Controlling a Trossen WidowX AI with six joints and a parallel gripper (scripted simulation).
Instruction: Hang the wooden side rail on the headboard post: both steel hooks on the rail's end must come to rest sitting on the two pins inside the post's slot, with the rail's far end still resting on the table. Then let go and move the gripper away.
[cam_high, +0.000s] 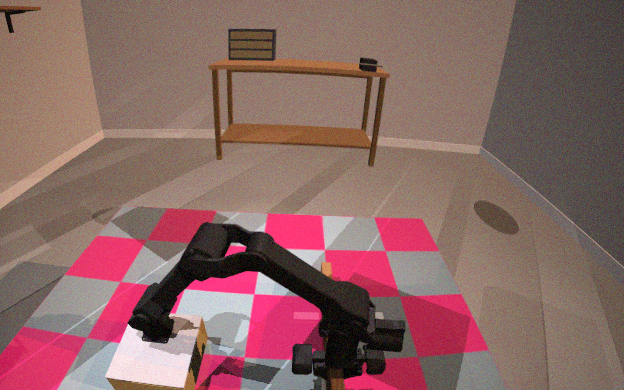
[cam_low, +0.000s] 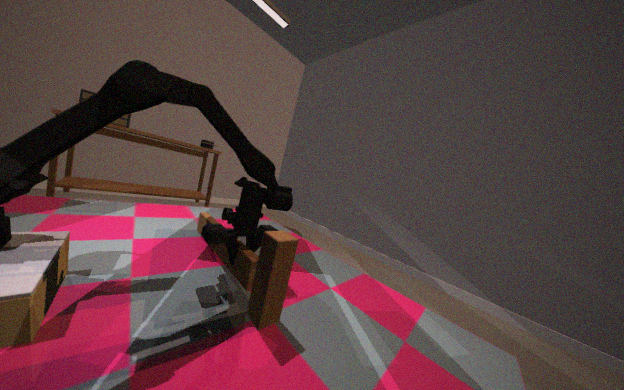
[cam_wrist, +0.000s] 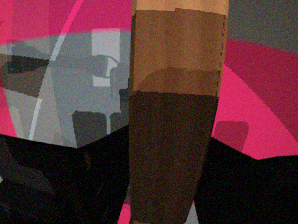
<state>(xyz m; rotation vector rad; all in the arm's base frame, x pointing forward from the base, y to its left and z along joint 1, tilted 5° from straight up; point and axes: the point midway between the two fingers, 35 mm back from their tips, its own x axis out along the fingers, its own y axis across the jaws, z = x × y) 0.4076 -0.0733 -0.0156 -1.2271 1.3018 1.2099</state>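
Right now the wooden headboard post is 150 mm to the right of my gripper tip and 40 mm above it.
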